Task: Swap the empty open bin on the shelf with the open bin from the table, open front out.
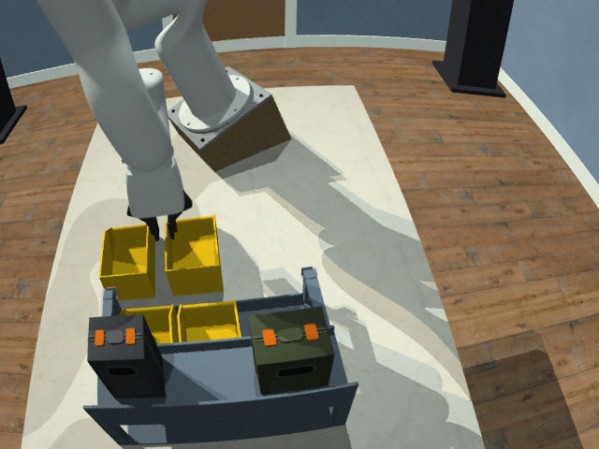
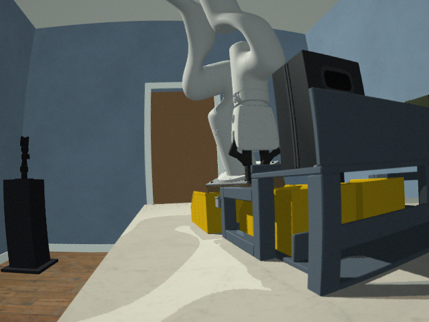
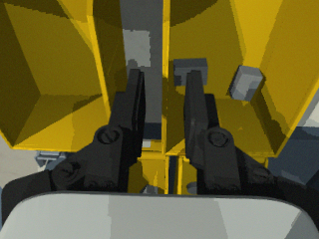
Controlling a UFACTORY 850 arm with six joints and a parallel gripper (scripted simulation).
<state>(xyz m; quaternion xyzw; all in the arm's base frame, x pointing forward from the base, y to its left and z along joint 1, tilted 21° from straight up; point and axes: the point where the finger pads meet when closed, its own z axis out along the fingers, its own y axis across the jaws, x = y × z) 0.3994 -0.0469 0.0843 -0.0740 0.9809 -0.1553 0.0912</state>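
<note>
Right now the shelf lip is 11 cm ahead of my hand, 9 cm below it and 8 cm to the left of it. The rest, counted from my hand: dark grey case 31 cm ahead, 6 cm above, 1 cm to the right; then green case 29 cm ahead, 22 cm to the left, 4 cm above.
</note>
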